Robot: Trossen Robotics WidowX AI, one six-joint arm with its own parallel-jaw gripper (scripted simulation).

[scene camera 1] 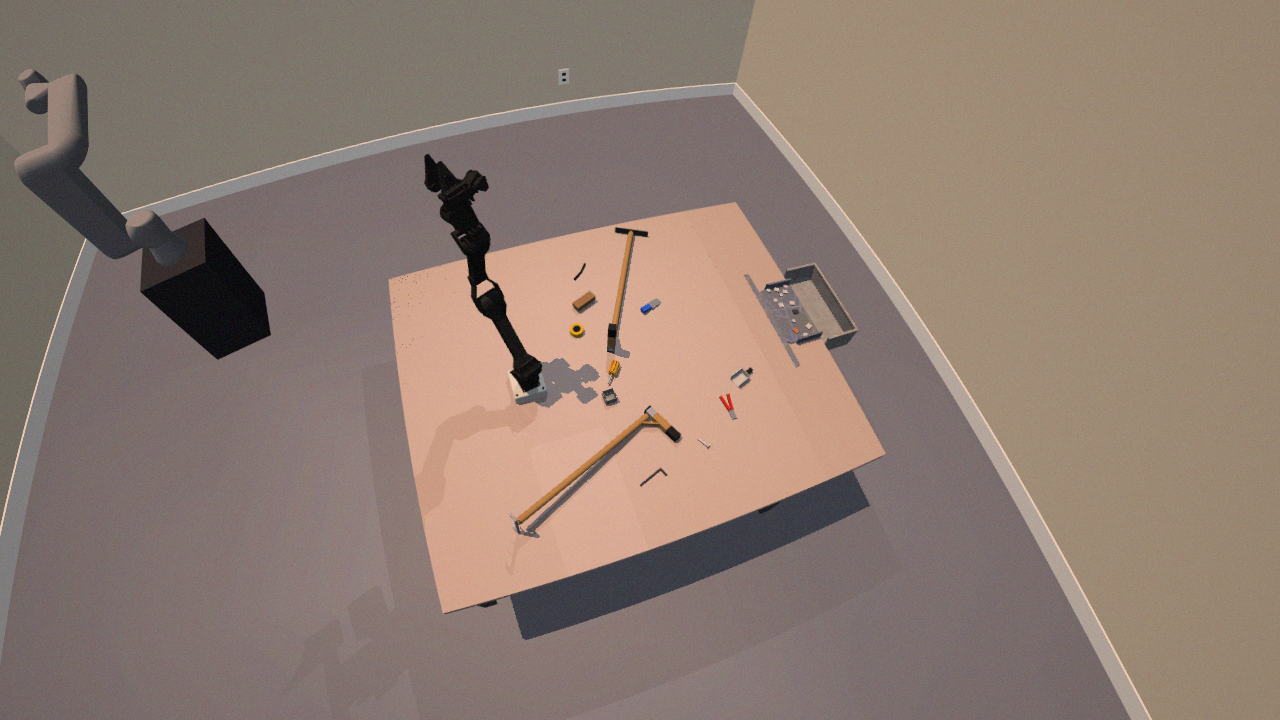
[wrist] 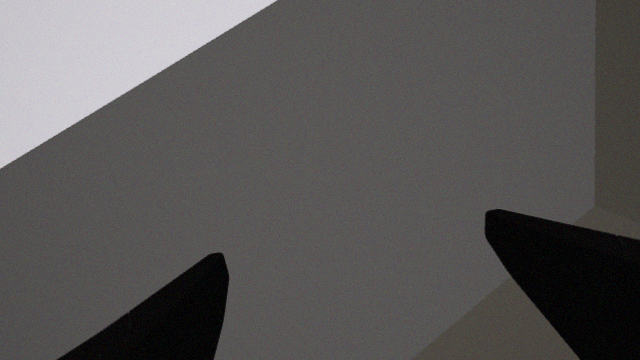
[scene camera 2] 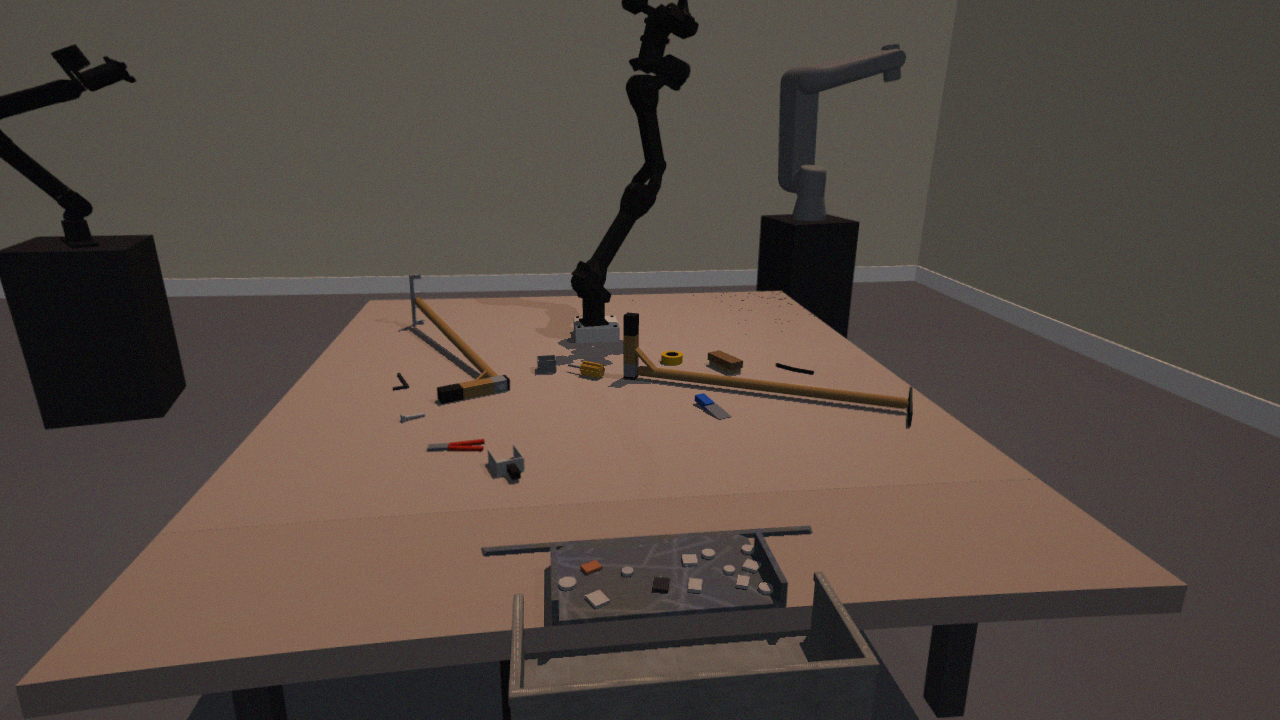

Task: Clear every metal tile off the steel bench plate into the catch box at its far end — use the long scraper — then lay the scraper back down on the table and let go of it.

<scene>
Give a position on a long scraper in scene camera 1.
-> At 612, 327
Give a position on a long scraper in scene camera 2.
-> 632, 352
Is the gripper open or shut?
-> Open.
</scene>
